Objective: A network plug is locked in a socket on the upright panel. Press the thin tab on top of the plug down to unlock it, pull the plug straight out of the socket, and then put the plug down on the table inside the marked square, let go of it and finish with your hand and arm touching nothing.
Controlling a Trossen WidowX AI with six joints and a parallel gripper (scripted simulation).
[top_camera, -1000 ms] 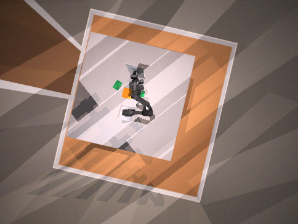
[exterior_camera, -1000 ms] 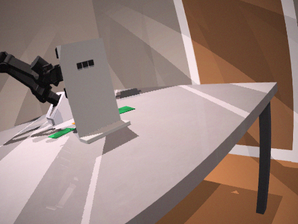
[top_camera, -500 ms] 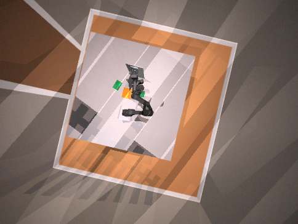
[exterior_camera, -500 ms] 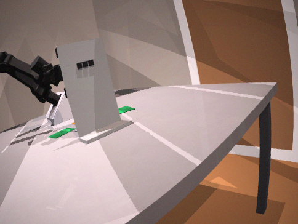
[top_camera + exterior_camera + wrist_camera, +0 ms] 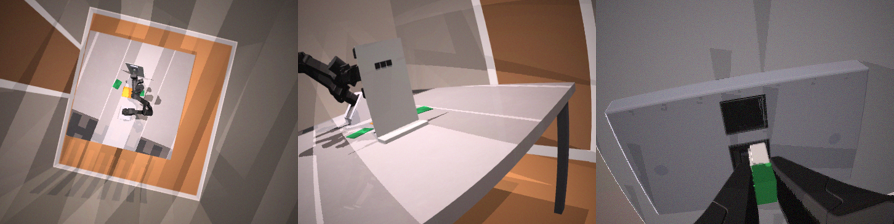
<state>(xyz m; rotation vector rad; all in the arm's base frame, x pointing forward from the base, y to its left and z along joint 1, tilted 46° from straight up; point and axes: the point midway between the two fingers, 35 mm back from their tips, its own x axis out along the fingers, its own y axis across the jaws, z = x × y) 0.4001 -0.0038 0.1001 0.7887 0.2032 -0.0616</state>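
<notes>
My gripper tip is 19 cm past the orange square, 9 cm to the right of it and 22 cm above it. Also, from my gripper tip: network plug right at my gripper tip; then grey upright panel 3 cm ahead, 8 cm below.
</notes>
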